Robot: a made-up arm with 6 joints. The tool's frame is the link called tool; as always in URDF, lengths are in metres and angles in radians. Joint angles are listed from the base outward.
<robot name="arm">
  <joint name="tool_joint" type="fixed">
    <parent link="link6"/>
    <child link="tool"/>
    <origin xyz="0 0 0"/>
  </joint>
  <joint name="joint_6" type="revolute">
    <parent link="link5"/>
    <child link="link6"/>
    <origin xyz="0 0 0.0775"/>
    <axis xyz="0 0 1"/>
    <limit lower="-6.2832" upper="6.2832"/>
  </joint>
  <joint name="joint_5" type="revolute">
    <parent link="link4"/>
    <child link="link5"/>
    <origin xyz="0 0 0"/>
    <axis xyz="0 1 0"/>
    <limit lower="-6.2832" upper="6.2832"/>
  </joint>
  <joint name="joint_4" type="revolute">
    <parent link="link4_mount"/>
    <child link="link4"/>
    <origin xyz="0 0 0.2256"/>
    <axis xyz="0 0 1"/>
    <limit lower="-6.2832" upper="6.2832"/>
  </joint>
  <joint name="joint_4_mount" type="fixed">
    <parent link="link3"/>
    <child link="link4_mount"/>
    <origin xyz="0 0 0.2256"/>
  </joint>
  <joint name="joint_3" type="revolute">
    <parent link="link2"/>
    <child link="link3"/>
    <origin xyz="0 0 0.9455"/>
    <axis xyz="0 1 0"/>
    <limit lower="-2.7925" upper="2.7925"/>
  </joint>
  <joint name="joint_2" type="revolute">
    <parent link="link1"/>
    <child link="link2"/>
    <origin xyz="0 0.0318 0"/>
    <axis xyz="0 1 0"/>
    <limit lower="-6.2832" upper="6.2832"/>
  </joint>
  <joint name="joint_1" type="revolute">
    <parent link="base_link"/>
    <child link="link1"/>
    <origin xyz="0 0 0.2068"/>
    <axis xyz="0 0 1"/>
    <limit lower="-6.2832" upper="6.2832"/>
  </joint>
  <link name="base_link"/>
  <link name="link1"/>
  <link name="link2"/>
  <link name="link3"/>
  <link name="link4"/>
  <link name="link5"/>
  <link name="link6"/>
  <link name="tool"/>
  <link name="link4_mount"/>
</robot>
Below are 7 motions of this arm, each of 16 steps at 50 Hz.
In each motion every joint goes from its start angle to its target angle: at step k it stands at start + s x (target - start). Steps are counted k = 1, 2, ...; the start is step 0. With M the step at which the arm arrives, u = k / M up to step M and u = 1 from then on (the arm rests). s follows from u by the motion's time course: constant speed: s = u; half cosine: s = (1 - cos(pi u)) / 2; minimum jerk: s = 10 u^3 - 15 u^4 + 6 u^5.
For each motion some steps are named. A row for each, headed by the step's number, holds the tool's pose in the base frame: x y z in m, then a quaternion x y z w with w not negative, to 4 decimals.
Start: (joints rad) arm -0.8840 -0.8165 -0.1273 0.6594 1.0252 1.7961
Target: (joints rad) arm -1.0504 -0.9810 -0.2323 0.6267 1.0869 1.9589
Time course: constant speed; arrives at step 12
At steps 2, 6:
2: -0.6087 0.9039 1.1491 -0.0333 0.2712 0.5696 0.7752
6: -0.5908 0.9842 1.0743 -0.0515 0.2722 0.5540 0.7851

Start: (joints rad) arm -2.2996 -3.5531 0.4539 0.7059 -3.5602 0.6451
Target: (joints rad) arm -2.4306 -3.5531 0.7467 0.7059 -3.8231 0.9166
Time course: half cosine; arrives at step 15
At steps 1, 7, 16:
1: -0.1856 -0.2858 -1.0388 -0.1822 0.0628 -0.9059 0.3772
7: -0.1593 -0.2398 -1.0334 -0.1703 0.1187 -0.8862 0.4142
16: -0.1211 -0.1881 -1.0168 -0.1436 0.1840 -0.8543 0.4645

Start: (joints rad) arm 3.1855 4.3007 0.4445 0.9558 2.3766 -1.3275
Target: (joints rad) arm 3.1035 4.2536 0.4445 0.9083 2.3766 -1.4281
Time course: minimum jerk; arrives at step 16
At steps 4, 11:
4: 1.2608 -0.0309 -0.1336 -0.0099 -0.5558 0.5413 0.6308
11: 1.2446 -0.1035 -0.1744 -0.0087 -0.5359 0.5080 0.6743

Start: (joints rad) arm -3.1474 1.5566 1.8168 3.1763 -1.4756 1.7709
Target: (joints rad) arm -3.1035 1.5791 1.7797 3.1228 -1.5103 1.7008
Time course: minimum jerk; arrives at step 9
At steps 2, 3, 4, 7, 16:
2: -0.7656 -0.0323 -0.2100 0.5156 0.4067 0.5763 0.4865
3: -0.7663 -0.0362 -0.2128 0.5098 0.4122 0.5775 0.4865
4: -0.7673 -0.0417 -0.2168 0.5017 0.4198 0.5791 0.4865
7: -0.7697 -0.0574 -0.2279 0.4783 0.4404 0.5838 0.4863
16: -0.7700 -0.0597 -0.2296 0.4749 0.4433 0.5845 0.4862

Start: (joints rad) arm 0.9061 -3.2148 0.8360 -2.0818 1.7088 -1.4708
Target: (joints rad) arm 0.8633 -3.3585 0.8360 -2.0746 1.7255 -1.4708
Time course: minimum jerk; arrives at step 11
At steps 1, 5, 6, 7, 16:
1: -0.1000 -0.1845 -1.0808 0.4410 0.6503 0.2448 0.5681
5: -0.0552 -0.1237 -1.0901 0.4531 0.6287 0.2644 0.5741
6: -0.0359 -0.0989 -1.0927 0.4580 0.6194 0.2723 0.5766
7: -0.0175 -0.0759 -1.0944 0.4624 0.6106 0.2797 0.5789
16: 0.0129 -0.0391 -1.0957 0.4693 0.5962 0.2915 0.5826

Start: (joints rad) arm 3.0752 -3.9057 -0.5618 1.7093 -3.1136 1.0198
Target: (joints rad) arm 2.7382 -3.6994 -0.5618 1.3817 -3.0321 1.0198
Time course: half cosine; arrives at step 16
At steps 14, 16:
14: -0.7907 0.2999 -0.7506 0.5260 0.0400 0.7982 0.2909
16: -0.7799 0.3073 -0.7571 0.5223 0.0347 0.8006 0.2915

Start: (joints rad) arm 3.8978 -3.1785 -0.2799 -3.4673 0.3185 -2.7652
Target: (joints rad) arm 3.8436 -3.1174 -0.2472 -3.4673 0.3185 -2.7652
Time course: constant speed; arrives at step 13
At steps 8, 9, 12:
8: -0.0908 -0.1329 -1.2401 0.9038 0.3227 -0.2371 0.1509
9: -0.0853 -0.1272 -1.2412 0.9055 0.3209 -0.2342 0.1491
12: -0.0685 -0.1104 -1.2442 0.9104 0.3157 -0.2254 0.1439

